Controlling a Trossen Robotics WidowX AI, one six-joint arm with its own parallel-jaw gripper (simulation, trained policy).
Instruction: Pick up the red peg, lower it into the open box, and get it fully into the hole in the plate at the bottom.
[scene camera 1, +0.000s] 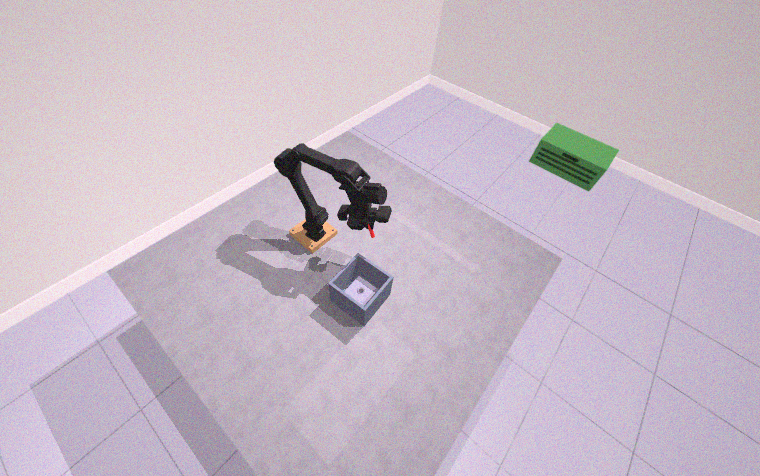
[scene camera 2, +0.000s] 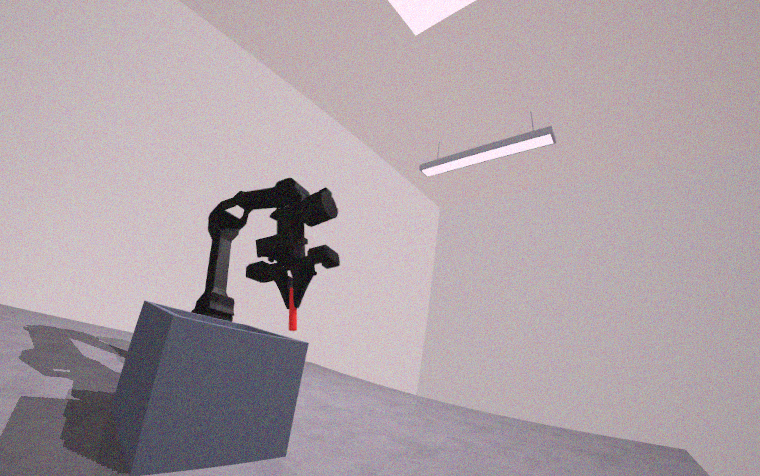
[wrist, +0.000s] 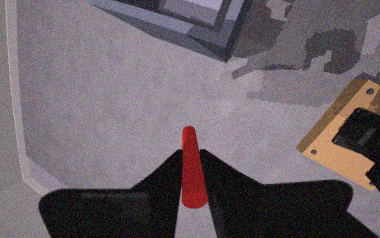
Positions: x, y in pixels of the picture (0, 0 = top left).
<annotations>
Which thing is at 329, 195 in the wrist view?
My gripper.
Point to my gripper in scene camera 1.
At 370, 228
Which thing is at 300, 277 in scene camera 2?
My gripper.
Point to a red peg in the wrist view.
At 194, 193
</annotations>
